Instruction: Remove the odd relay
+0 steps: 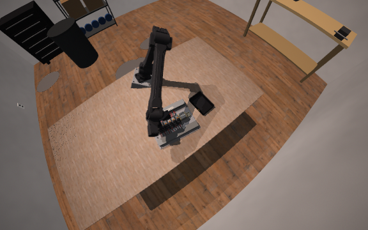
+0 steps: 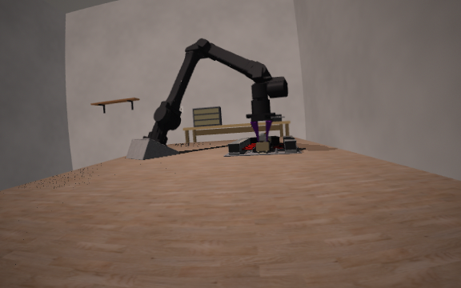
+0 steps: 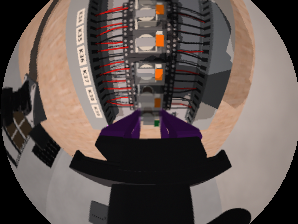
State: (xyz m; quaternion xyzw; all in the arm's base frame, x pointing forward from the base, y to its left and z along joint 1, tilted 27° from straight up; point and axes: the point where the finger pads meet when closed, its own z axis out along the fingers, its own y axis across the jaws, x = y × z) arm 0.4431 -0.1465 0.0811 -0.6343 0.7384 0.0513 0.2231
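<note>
My hand is right at the relay. From my hand the other things lie so: grey panel 10 mm ahead, 100 mm to the left, 50 mm below; black tray 10 mm ahead, 370 mm to the left, 30 mm below.
</note>
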